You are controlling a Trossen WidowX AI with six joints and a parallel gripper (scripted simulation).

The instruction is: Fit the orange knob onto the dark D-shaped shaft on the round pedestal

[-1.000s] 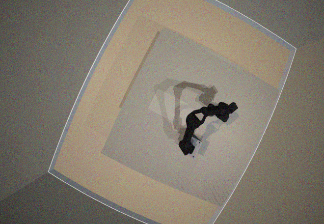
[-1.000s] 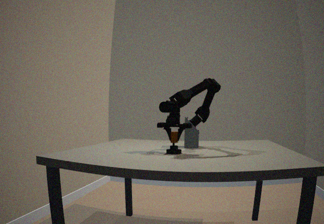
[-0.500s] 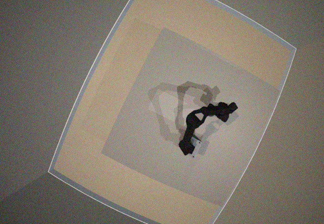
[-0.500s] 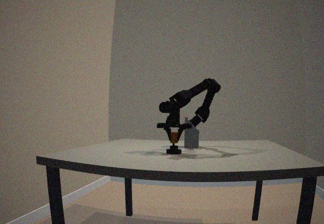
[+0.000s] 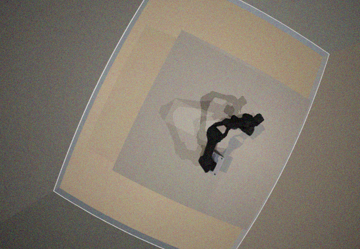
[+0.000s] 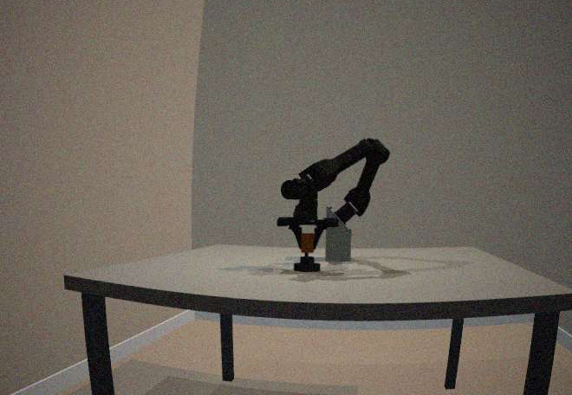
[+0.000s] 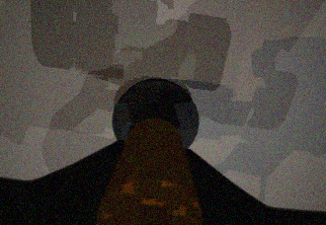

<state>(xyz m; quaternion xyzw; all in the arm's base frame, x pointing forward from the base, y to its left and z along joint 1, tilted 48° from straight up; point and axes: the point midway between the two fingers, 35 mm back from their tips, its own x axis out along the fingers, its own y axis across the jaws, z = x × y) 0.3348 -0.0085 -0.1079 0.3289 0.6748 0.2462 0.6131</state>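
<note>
Right now my gripper tip is 2 cm below the orange knob. The rest, counted from my gripper tip: dark round pedestal: 4 cm below.
</note>
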